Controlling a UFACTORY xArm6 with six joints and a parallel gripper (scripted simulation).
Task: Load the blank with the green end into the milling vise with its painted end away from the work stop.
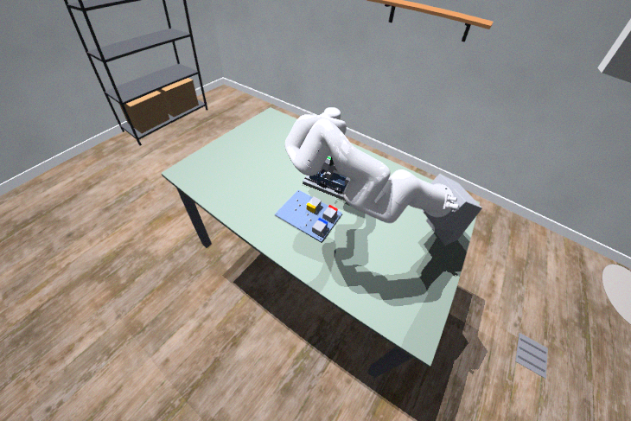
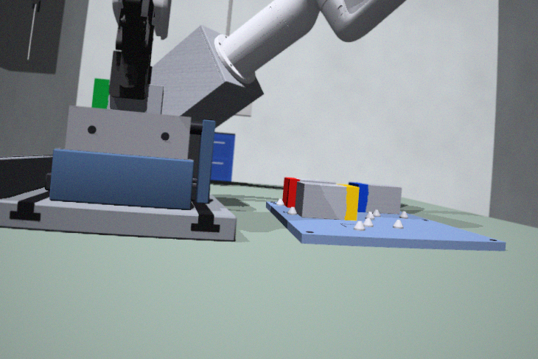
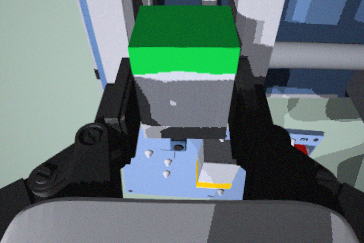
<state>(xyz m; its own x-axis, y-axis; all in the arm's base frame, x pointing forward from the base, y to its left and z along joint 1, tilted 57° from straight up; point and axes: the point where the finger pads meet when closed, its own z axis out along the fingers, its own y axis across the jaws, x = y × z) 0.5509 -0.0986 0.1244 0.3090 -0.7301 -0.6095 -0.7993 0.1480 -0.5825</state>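
My gripper is now 5 cm above the fixed jaw, 3 cm short of it and 2 cm to the right of it. The rest, counted from my hand: yellow-ended blank 19 cm to the left, 11 cm behind, 10 cm below; red-ended blank 20 cm behind, 16 cm to the left, 10 cm below; blue infeed plate 23 cm to the left, 13 cm behind, 12 cm below.
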